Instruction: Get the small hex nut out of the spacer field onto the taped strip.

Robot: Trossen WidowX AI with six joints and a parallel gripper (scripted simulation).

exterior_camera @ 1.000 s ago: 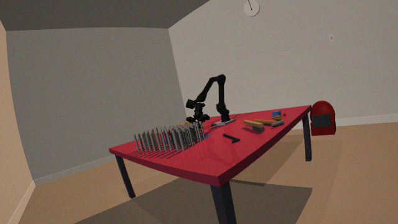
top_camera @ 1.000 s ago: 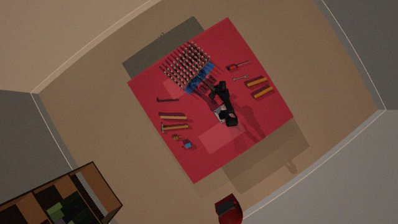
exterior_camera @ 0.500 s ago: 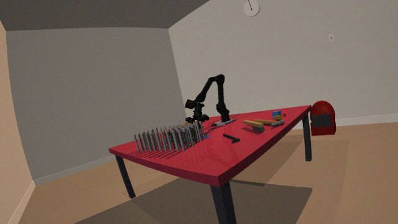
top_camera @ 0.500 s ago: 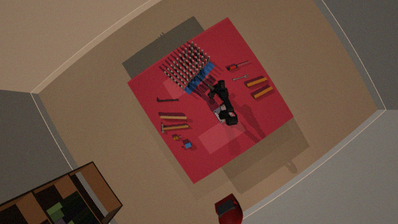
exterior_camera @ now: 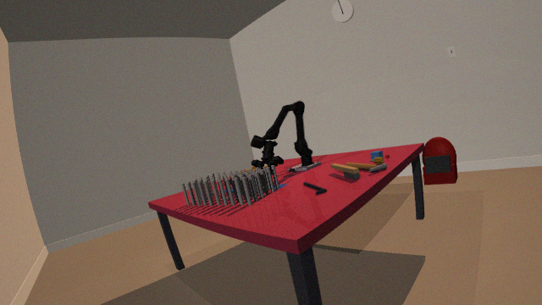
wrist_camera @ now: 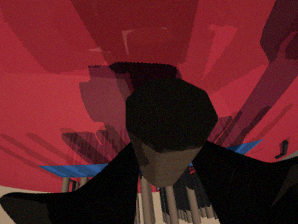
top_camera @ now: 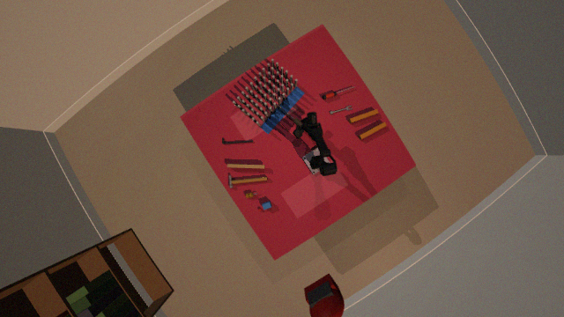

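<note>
The blue taped strip lies 15 cm ahead of my gripper tip, 5 cm to the left of it and 3 cm below it. Also, from my gripper tip: yellow item (30 cm behind, 54 cm to the left, 1 cm below); then wrench (5 cm behind, 33 cm to the right, 2 cm below); then blue cube (42 cm behind, 47 cm to the left, 1 cm below).
</note>
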